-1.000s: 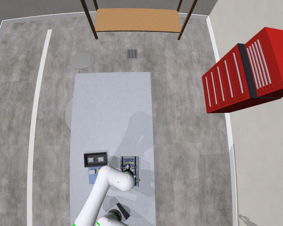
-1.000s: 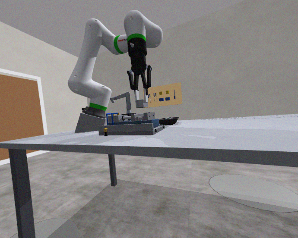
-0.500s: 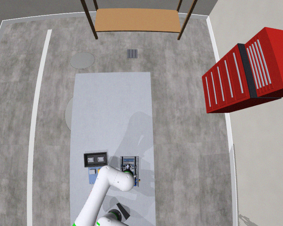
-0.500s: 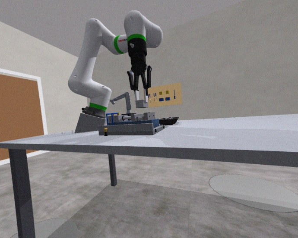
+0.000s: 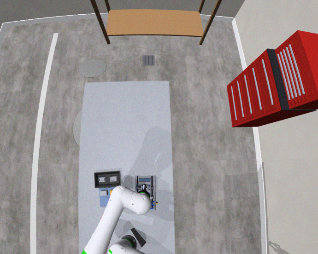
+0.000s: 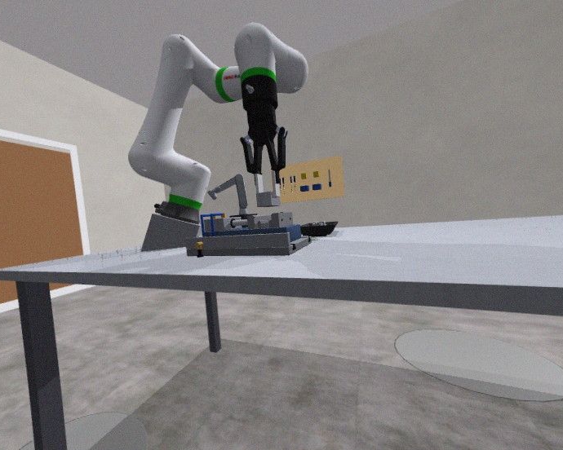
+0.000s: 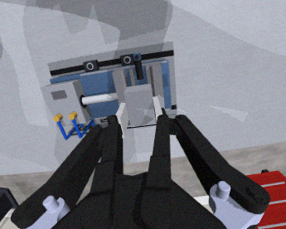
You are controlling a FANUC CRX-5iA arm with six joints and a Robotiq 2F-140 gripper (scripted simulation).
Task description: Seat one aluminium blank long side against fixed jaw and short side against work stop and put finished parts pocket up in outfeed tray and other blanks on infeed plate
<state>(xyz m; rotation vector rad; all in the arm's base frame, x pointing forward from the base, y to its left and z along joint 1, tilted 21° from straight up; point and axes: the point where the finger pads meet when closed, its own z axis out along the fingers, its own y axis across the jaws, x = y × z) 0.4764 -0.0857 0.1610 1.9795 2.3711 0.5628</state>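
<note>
Now: the black work stop rod 8 cm below my hand, 5 cm to the left of it and 1 cm behind it. Also, from my hand: blue infeed plate (30 cm to the left, 18 cm behind, 17 cm below); hose-end block (16 cm behind, 9 cm below, 3 cm to the right); brass blank (27 cm to the left, 15 cm below, 12 cm behind).
</note>
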